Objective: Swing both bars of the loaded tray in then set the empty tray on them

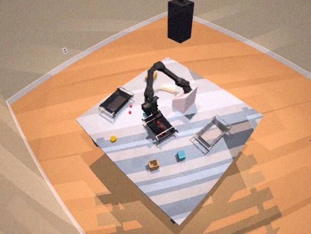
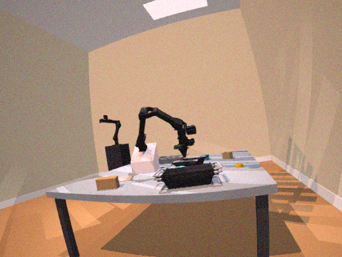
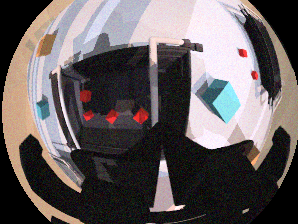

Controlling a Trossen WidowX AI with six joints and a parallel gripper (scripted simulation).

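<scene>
Now: the grey tray 25 cm behind my gripper tip, 45 cm to the left of it and 4 cm below it. Round my gripper tip: yellow disc: 37 cm ahead, 12 cm to the right, 8 cm below; then orange block: 37 cm behind, 42 cm to the right, 6 cm below; then brown box: 29 cm ahead, 29 cm to the left, 7 cm below.
</scene>
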